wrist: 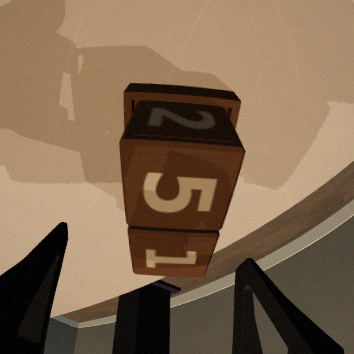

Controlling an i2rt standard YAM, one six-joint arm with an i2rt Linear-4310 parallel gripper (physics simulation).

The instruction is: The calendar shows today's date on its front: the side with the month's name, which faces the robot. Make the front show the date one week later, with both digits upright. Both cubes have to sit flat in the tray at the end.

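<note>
The brown wooden calendar stands in the middle of the wrist view. Its tray [182, 89] shows as a raised dark rim at the upper end. The larger-looking cube [182, 187] shows a pale 5 on its lit face and a grey 2 on its shaded face towards that rim. The other cube [173, 253] adjoins it below in the view and shows a pale 1. The digits lie sideways in this view. The month's name does not show, and I cannot tell which digits are on the front. My gripper [159, 251] is open, its black fingertips wide apart, with nothing held.
The pale table top [280, 45] carries broad shadows around the calendar. Its curved wooden edge [300, 220] runs from lower left to right, with grey floor beyond. A dark upright post [142, 322] stands at the bottom between the fingers.
</note>
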